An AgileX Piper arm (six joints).
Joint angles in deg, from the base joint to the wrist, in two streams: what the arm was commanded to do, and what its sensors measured. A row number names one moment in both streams.
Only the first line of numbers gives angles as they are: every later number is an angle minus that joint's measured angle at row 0.
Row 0, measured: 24.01, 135.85, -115.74, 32.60, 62.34, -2.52
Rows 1 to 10, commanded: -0.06, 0.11, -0.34, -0.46, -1.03, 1.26; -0.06, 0.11, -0.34, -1.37, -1.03, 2.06; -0.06, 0.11, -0.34, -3.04, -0.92, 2.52; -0.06, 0.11, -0.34, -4.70, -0.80, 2.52; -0.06, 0.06, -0.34, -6.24, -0.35, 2.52; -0.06, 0.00, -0.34, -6.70, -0.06, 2.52; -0.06, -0.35, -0.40, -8.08, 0.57, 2.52; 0.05, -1.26, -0.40, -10.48, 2.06, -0.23; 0.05, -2.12, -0.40, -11.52, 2.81, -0.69; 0.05, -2.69, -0.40, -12.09, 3.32, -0.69
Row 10, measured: 0.00, -0.63, 0.00, -10.25, 1.89, 0.63
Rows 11 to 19, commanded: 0.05, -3.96, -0.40, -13.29, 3.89, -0.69; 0.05, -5.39, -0.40, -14.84, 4.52, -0.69; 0.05, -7.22, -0.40, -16.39, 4.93, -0.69; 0.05, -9.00, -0.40, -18.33, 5.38, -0.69; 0.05, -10.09, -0.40, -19.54, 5.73, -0.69; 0.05, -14.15, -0.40, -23.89, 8.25, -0.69; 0.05, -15.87, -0.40, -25.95, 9.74, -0.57; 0.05, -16.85, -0.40, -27.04, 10.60, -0.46; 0.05, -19.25, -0.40, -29.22, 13.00, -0.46
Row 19, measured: 0.00, -16.90, 0.00, -26.64, 7.27, 0.00
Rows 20 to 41, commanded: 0.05, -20.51, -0.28, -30.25, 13.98, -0.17; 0.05, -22.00, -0.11, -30.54, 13.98, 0.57; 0.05, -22.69, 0.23, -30.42, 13.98, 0.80; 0.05, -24.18, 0.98, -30.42, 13.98, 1.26; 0.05, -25.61, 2.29, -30.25, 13.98, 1.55; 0.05, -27.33, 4.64, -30.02, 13.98, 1.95; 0.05, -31.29, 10.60, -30.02, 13.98, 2.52; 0.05, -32.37, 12.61, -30.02, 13.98, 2.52; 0.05, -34.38, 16.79, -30.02, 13.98, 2.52; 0.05, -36.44, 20.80, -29.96, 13.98, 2.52; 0.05, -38.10, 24.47, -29.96, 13.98, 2.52; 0.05, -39.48, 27.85, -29.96, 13.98, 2.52; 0.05, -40.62, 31.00, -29.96, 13.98, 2.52; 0.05, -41.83, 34.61, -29.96, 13.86, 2.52; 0.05, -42.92, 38.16, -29.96, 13.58, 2.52; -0.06, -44.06, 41.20, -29.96, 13.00, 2.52; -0.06, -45.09, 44.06, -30.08, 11.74, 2.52; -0.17, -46.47, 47.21, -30.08, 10.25, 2.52; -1.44, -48.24, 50.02, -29.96, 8.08, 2.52; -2.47, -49.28, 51.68, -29.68, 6.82, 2.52; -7.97, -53.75, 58.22, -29.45, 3.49, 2.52; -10.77, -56.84, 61.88, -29.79, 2.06, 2.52
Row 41, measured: -7.11, -53.00, 57.30, -29.28, 4.18, 2.06
